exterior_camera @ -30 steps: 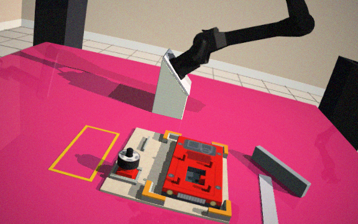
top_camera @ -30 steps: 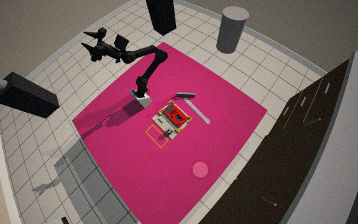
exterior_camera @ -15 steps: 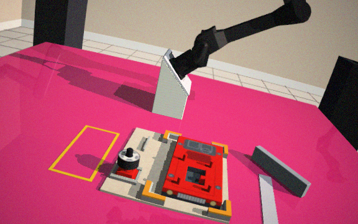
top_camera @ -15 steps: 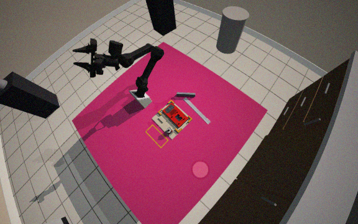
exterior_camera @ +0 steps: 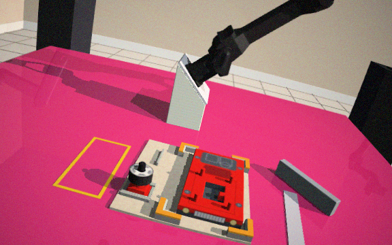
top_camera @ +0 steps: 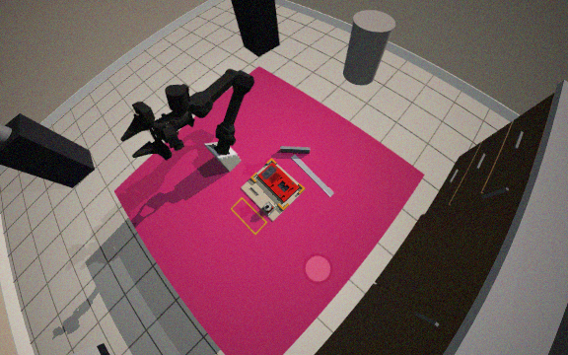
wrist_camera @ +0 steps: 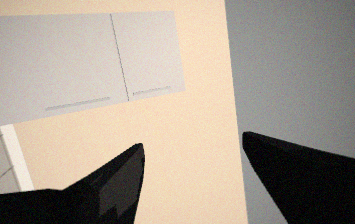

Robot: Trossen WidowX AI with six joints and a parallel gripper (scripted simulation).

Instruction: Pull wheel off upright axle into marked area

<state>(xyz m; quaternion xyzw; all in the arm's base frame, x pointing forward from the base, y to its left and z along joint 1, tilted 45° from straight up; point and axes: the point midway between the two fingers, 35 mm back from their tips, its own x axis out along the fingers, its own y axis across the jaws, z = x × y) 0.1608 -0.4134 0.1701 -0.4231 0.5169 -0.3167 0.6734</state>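
My gripper tip is now 53 cm above the wheel, 23 cm short of it and 21 cm to the right of it.
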